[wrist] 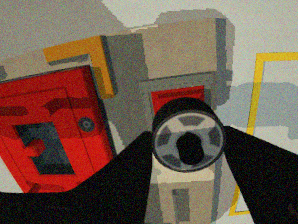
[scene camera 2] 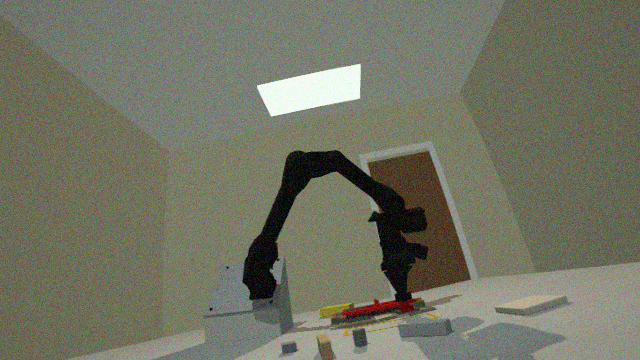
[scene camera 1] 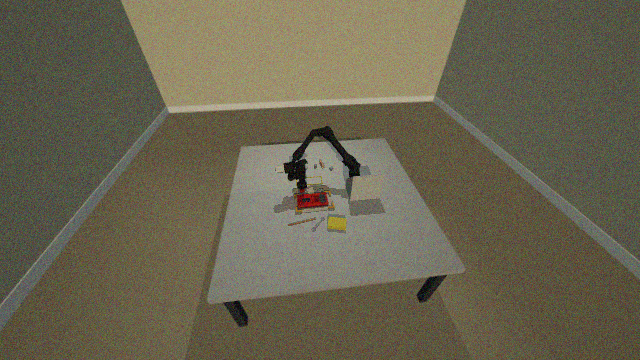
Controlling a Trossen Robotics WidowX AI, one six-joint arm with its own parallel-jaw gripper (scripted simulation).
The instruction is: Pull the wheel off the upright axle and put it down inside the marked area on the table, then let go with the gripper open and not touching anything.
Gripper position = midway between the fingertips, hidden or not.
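Scene camera 2 has the gripper (scene camera 2: 402,297) and a flat tan slab (scene camera 2: 532,304). On the wrist view you get the gripper again (wrist: 186,135), plus a red assembly (wrist: 62,136) and a grey base block (wrist: 127,66), but the flat tan slab is out of frame in the wrist view.
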